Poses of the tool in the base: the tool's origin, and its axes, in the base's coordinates. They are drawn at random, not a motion.
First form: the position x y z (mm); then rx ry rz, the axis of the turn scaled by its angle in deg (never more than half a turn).
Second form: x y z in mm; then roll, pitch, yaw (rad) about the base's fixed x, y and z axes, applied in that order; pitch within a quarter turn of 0, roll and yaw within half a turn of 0. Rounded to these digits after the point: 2 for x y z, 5 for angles.
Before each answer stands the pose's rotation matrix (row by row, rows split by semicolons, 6 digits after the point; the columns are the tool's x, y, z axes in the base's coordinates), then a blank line. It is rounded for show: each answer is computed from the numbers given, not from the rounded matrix.
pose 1, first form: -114.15 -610.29 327.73 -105.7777 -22.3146 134.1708
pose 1, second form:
-0.240637 0.054014 -0.969111; 0.262573 -0.957599 -0.118571; -0.934425 -0.282995 0.216251

-114.15 -610.29 327.73 -0.91830 1.20664 2.31263
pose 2, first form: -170.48 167.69 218.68 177.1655 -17.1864 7.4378
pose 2, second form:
0.977907 -0.193168 0.079905; -0.190476 -0.980872 -0.040114; 0.086125 0.024008 -0.995995

-170.48 167.69 218.68 3.11749 -0.08623 -0.19237
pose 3, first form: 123.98 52.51 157.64 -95.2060 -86.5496 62.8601
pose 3, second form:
-0.004781 0.460639 -0.887575; 0.986533 -0.142942 -0.079499; -0.163492 -0.876002 -0.453752

123.98 52.51 157.64 -2.04873 0.16423 1.57564
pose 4, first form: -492.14 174.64 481.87 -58.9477 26.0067 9.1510
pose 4, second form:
0.896154 -0.336972 0.288717; -0.081925 0.513816 0.853980; -0.436115 -0.788950 0.432852

-492.14 174.64 481.87 -1.06900 0.45128 -0.09116
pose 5, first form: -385.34 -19.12 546.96 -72.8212 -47.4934 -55.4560
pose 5, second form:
0.384878 0.922803 0.017435; -0.124671 0.033261 0.991640; 0.914509 -0.383834 0.127848

-385.34 -19.12 546.96 -1.24927 -1.15429 -0.31326
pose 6, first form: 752.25 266.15 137.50 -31.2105 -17.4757 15.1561
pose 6, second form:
0.921573 -0.164778 -0.351498; 0.324655 0.823568 0.465118; 0.212841 -0.542756 0.812474

752.25 266.15 137.50 -0.58895 -0.21448 0.33871
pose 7, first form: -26.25 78.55 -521.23 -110.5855 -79.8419 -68.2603
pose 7, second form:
0.104870 0.922756 0.370842; 0.509776 -0.370060 0.776649; 0.853891 0.107599 -0.509207

-26.25 78.55 -521.23 2.93335 -1.02342 1.36791
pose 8, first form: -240.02 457.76 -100.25 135.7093 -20.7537 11.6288
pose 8, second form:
0.948108 -0.314961 0.043477; -0.201525 -0.701062 -0.684032; 0.245923 0.639775 -0.728155

-240.02 457.76 -100.25 2.42071 -0.24847 -0.20944
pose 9, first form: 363.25 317.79 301.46 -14.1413 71.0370 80.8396
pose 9, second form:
-0.295621 -0.818502 0.492607; 0.593739 0.246541 0.765958; -0.748386 0.518914 0.413094

363.25 317.79 301.46 0.89845 0.84563 2.03276
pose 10, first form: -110.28 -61.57 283.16 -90.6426 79.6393 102.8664
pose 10, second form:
-0.299772 -0.791589 -0.532469; -0.317219 -0.443671 0.838169; -0.899727 0.420169 -0.118106

-110.28 -61.57 283.16 1.84482 1.11914 -2.32793
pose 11, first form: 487.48 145.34 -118.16 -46.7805 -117.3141 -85.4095
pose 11, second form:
-0.709113 0.704395 -0.031406; 0.186469 0.230301 0.955087; 0.679992 0.671408 -0.294657

487.48 145.34 -118.16 1.98435 -0.74775 2.88445
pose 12, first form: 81.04 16.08 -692.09 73.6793 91.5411 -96.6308
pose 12, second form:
-0.442184 0.845852 -0.298340; 0.252180 -0.201962 -0.946370; -0.860743 -0.493705 -0.124003

81.04 16.08 -692.09 -1.81687 1.03673 2.62329
